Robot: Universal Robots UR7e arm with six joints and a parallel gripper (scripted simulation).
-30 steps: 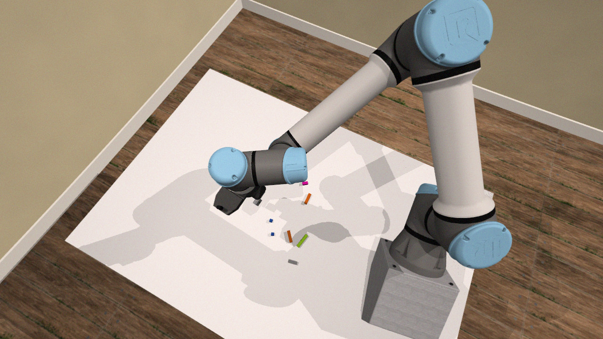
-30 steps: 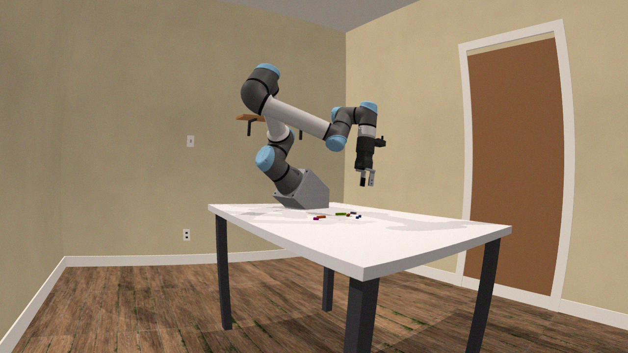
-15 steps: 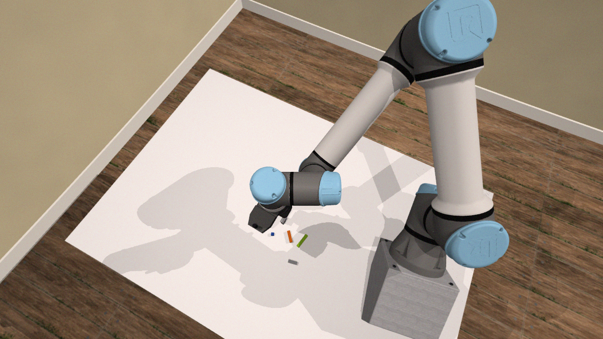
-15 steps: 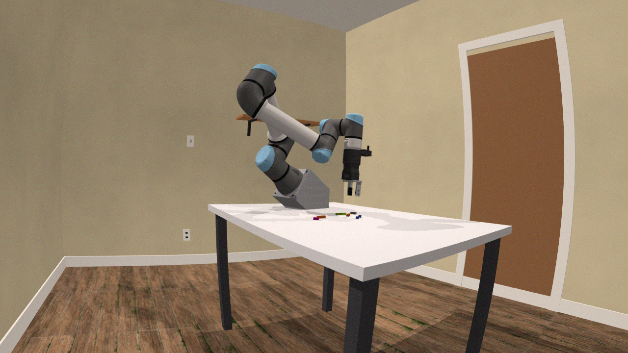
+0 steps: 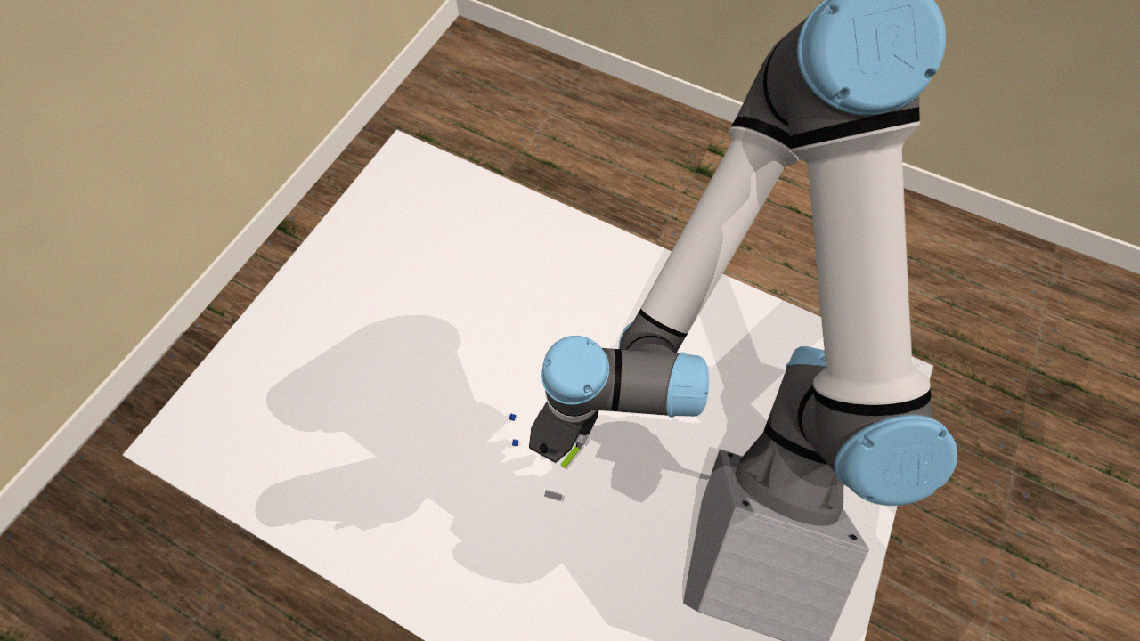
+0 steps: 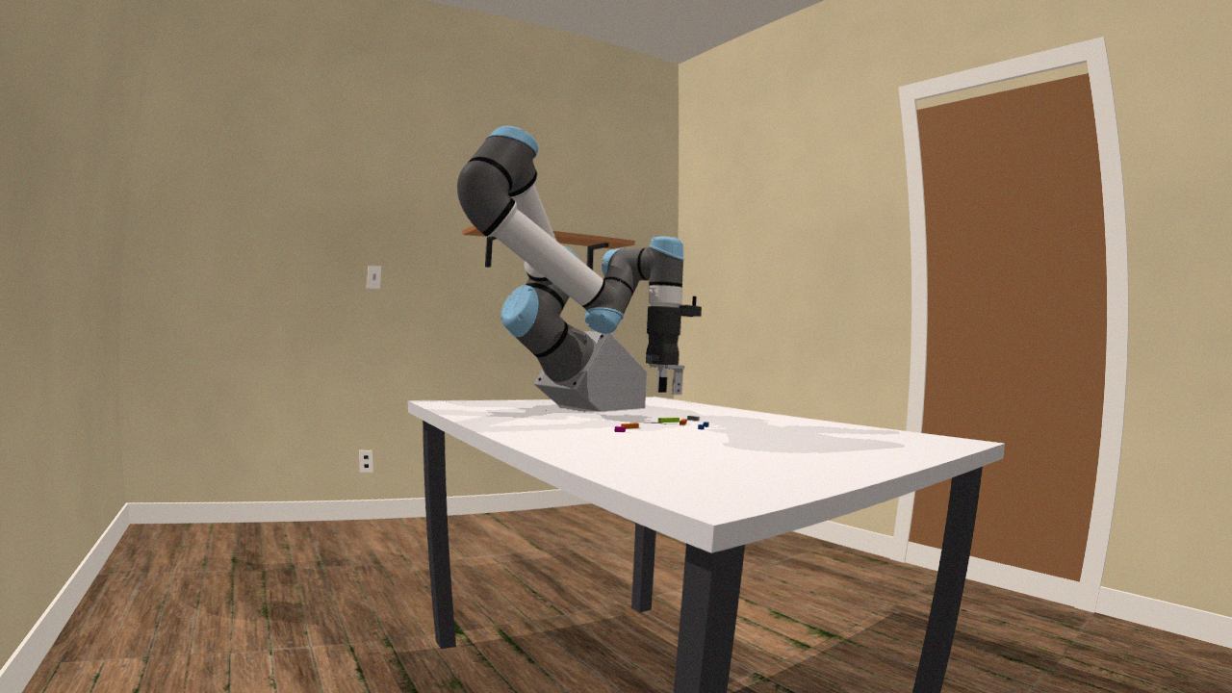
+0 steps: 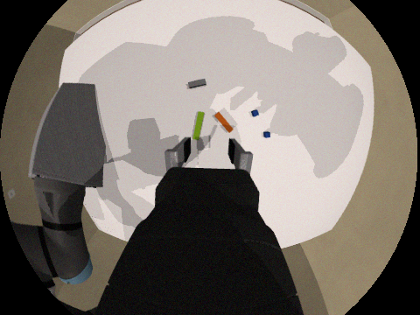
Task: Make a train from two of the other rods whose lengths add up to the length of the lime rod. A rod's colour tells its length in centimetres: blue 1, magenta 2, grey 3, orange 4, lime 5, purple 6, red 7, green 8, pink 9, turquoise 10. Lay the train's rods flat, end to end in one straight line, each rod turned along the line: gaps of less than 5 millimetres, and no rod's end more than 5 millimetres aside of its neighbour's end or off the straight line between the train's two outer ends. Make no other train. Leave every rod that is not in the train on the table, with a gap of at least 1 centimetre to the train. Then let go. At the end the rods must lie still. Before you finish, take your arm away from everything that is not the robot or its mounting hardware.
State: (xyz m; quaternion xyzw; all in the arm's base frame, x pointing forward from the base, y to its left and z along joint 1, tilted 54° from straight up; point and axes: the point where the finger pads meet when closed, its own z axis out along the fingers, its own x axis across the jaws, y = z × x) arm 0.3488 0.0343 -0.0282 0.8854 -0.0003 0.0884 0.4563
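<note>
Now: the lime rod 20 mm behind my hand, 20 mm to the left of it and 80 mm below it. Round my hand: magenta rod: 50 mm ahead, 180 mm to the right, 80 mm below; grey rod: 20 mm behind, 100 mm to the left, 80 mm below.
</note>
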